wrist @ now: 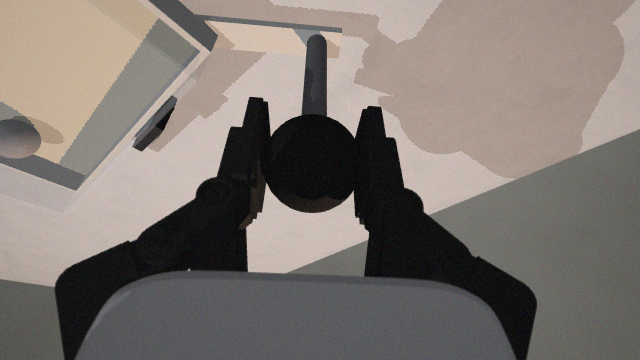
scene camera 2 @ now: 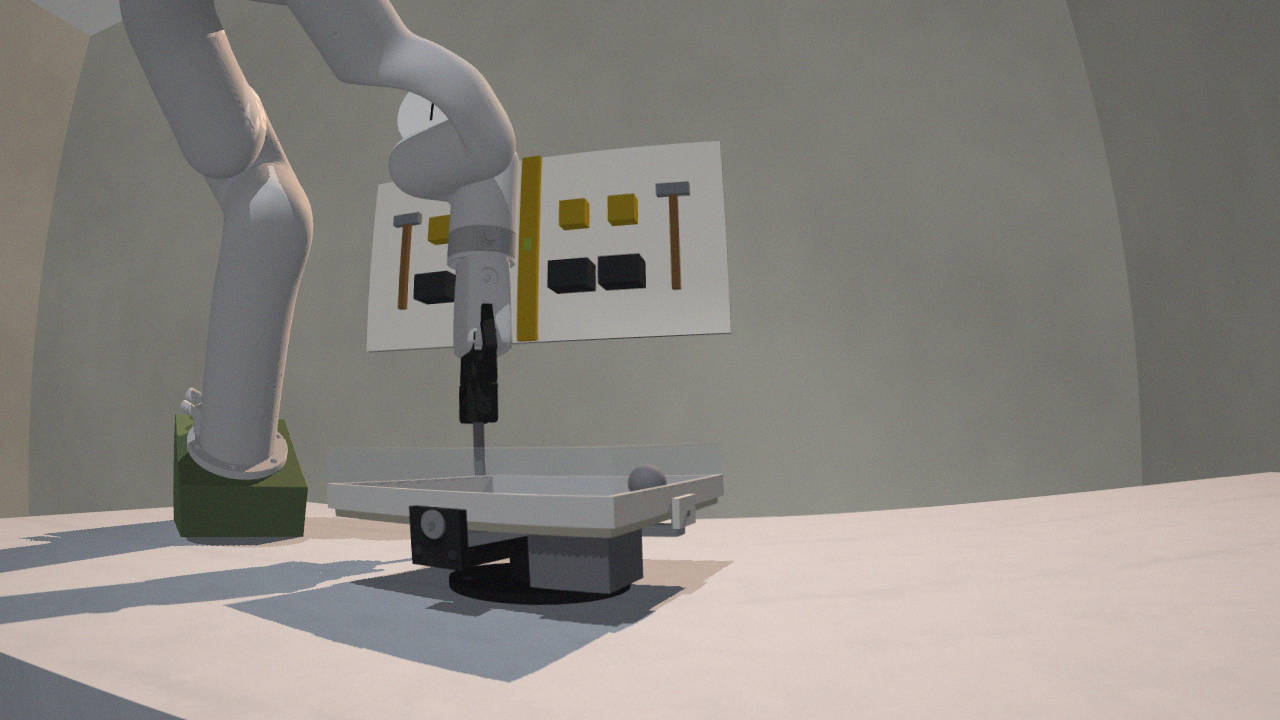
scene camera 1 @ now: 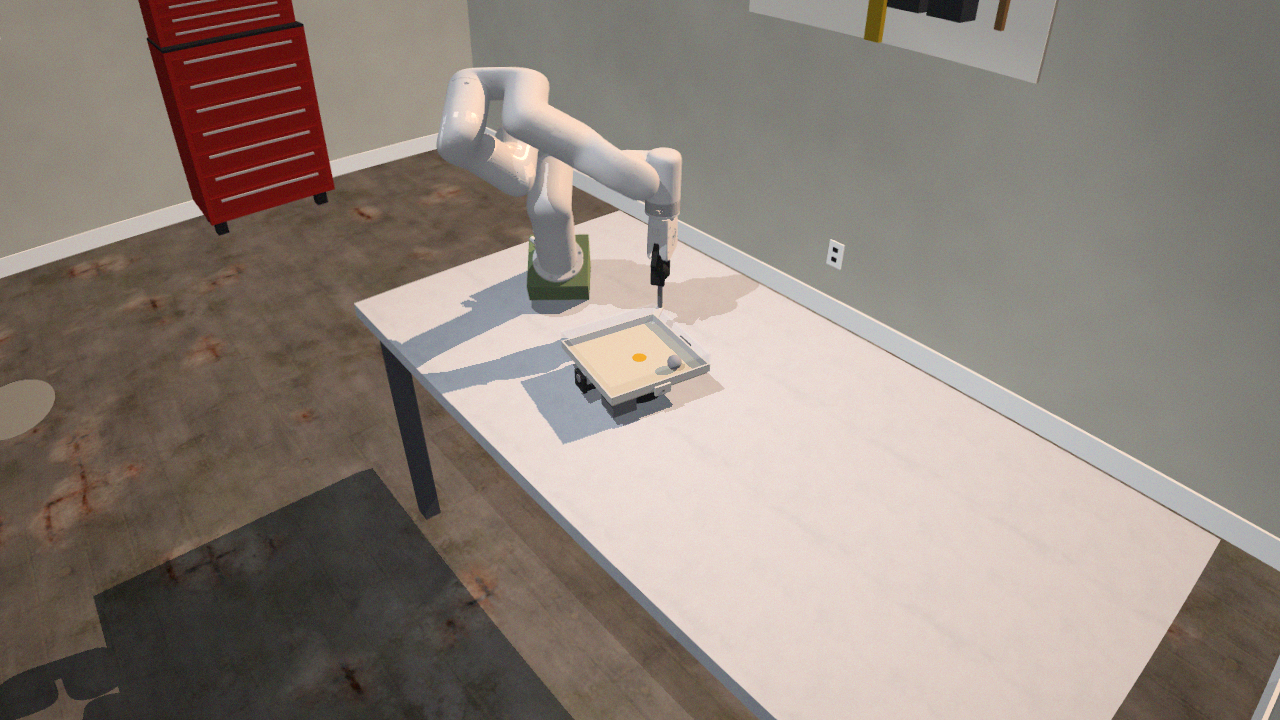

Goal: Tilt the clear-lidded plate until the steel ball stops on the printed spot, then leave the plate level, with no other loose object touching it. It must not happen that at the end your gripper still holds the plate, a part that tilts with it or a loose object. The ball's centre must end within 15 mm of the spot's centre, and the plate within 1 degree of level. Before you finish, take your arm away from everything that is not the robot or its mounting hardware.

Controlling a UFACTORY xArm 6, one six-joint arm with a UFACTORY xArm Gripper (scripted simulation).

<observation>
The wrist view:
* gripper: 313,126
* square plate: 88,88
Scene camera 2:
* gripper: 478,423
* square plate: 572,502
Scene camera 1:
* gripper: 660,280
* square plate: 626,355
</observation>
